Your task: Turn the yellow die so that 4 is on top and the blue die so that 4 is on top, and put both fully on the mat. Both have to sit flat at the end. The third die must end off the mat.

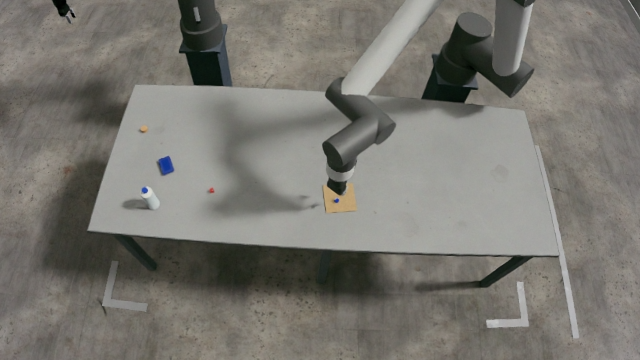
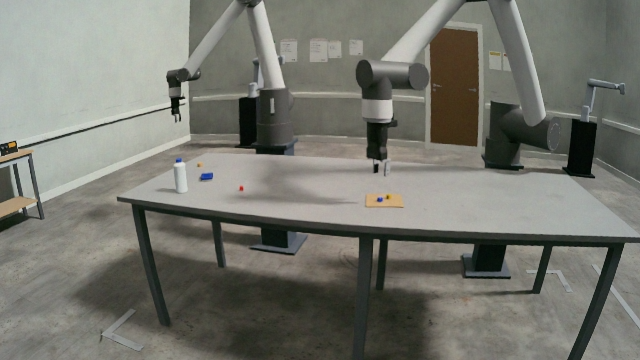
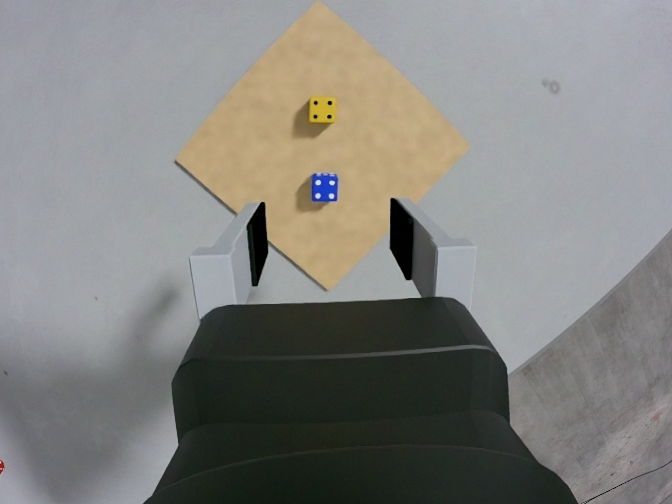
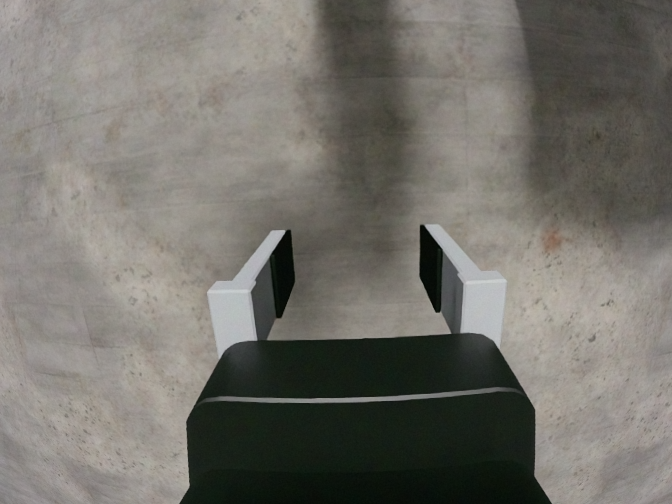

The pictures show: the left gripper, the right gripper, a tan mat and a blue die.
The left gripper also shows in image 3.
